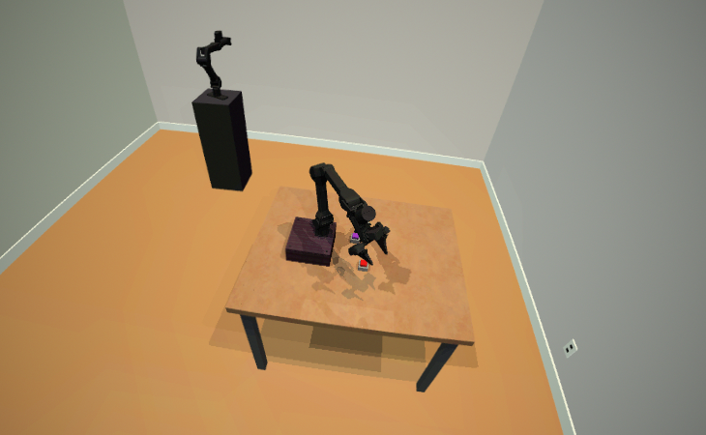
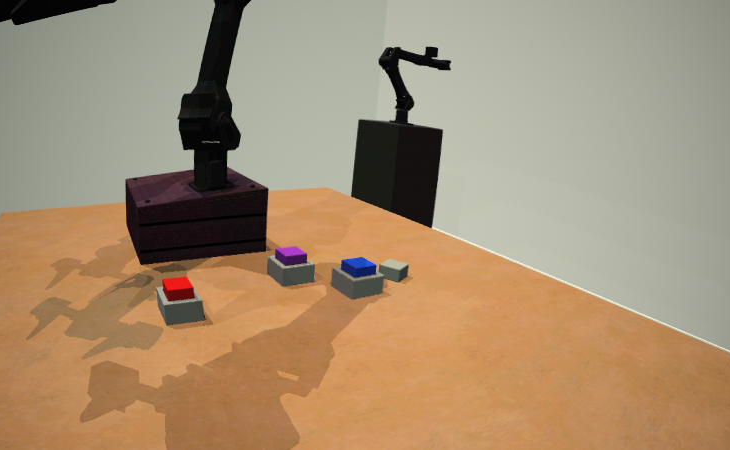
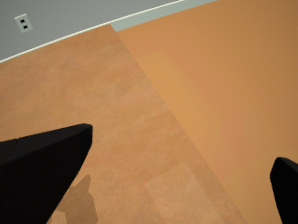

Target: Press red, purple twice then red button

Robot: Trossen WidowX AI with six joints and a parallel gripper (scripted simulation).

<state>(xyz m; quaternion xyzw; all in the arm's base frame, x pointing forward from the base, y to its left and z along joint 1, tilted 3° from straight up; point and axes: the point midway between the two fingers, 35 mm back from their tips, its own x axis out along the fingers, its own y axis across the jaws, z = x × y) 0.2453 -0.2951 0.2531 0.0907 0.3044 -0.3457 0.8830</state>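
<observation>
Now: the red button 28 cm below my gripper tip, 20 cm to the left of it and 4 cm behind it. Round my gripper tip: purple button: 39 cm to the left, 28 cm below, 9 cm behind; then small grey block: 52 cm to the left, 30 cm below, 4 cm behind; then blue button: 45 cm to the left, 28 cm below, 2 cm behind.
</observation>
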